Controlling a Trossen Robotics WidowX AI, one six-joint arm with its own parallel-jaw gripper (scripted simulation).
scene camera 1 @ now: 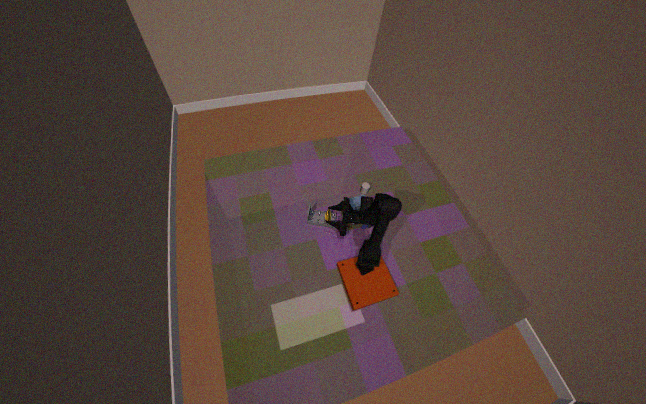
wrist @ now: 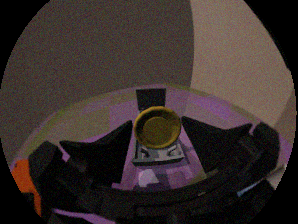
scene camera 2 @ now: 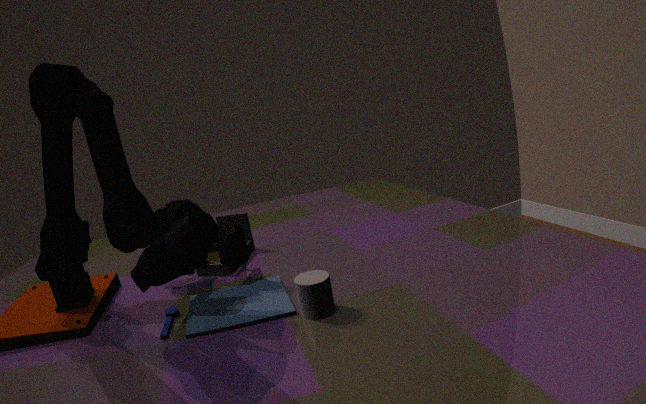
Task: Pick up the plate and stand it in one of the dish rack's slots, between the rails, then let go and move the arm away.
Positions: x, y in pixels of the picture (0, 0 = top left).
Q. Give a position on a grey dish rack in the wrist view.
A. At 142, 156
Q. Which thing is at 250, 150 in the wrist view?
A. My gripper.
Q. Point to a cup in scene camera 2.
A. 314, 291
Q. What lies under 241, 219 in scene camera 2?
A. A grey dish rack.
